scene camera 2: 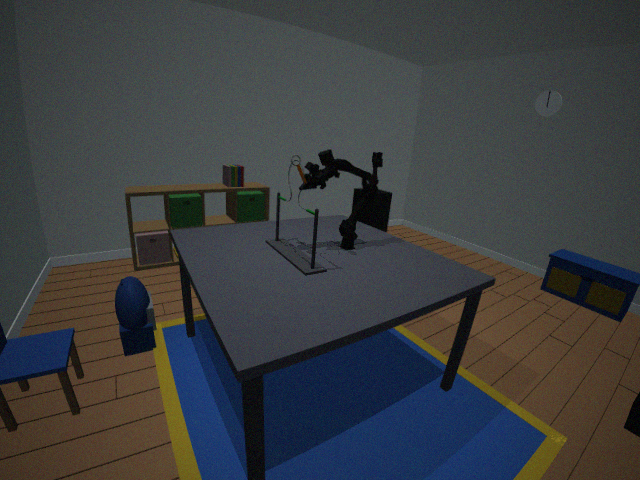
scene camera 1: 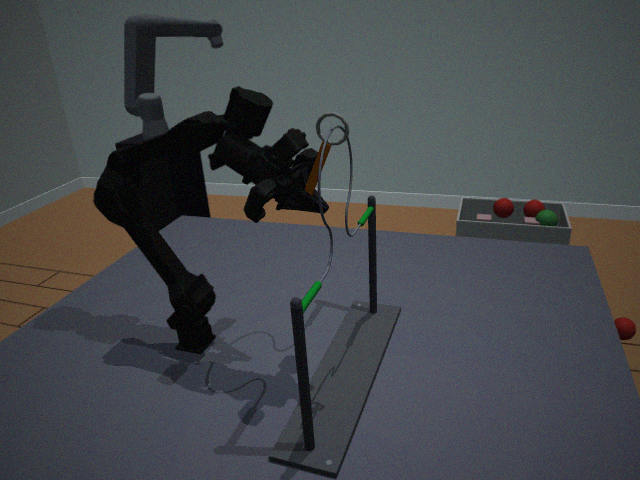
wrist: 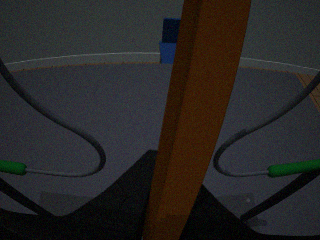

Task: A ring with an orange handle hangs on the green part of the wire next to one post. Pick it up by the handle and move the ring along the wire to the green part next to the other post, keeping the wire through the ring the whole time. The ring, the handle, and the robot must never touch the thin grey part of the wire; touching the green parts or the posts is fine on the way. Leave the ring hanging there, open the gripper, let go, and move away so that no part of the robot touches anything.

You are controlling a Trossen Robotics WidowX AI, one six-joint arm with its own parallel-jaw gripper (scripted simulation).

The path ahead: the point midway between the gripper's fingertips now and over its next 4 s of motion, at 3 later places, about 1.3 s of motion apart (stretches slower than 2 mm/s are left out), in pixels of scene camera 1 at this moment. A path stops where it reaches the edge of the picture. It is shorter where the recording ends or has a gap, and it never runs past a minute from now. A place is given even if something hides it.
My gripper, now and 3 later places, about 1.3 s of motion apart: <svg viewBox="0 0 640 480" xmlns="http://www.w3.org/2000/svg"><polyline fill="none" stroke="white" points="327,210 321,213 316,206 311,191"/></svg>
